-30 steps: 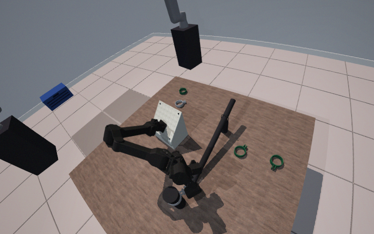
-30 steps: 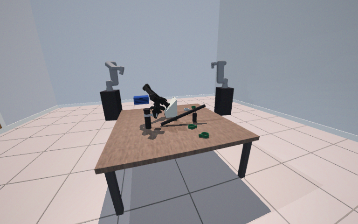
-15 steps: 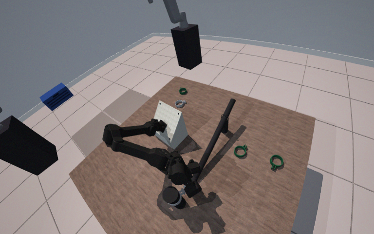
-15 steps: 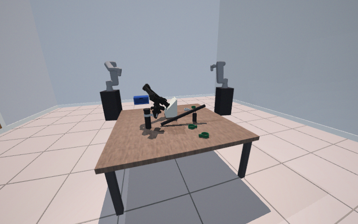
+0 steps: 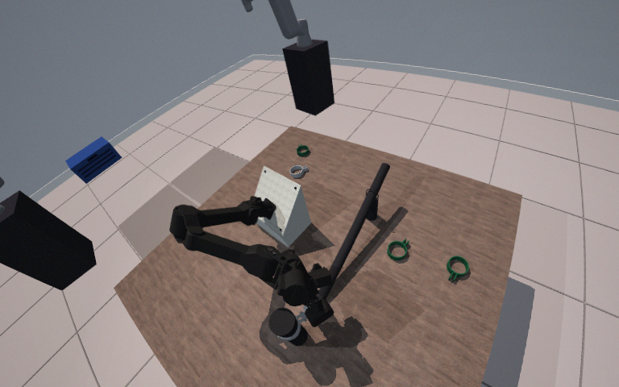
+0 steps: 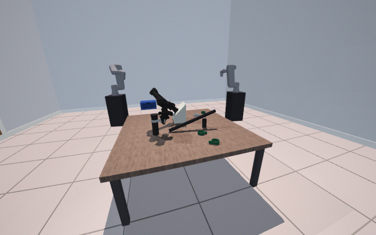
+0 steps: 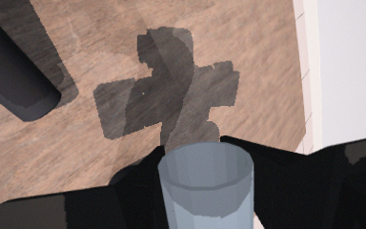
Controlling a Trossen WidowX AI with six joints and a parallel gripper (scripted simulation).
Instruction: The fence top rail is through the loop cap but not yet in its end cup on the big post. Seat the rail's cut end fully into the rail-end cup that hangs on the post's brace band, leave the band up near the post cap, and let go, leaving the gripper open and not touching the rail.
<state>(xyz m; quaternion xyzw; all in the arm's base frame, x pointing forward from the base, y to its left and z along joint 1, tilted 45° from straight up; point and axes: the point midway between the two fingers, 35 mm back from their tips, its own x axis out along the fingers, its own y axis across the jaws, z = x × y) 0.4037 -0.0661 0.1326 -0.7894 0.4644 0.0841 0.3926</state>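
The grey rail-end cup lies 20 mm behind my gripper tip, 20 mm to the right of it and 30 mm above it. Round my gripper tip: small green piece: 570 mm behind, 120 mm to the right, 110 mm below; small black post: 150 mm behind, 440 mm to the left, 10 mm below.
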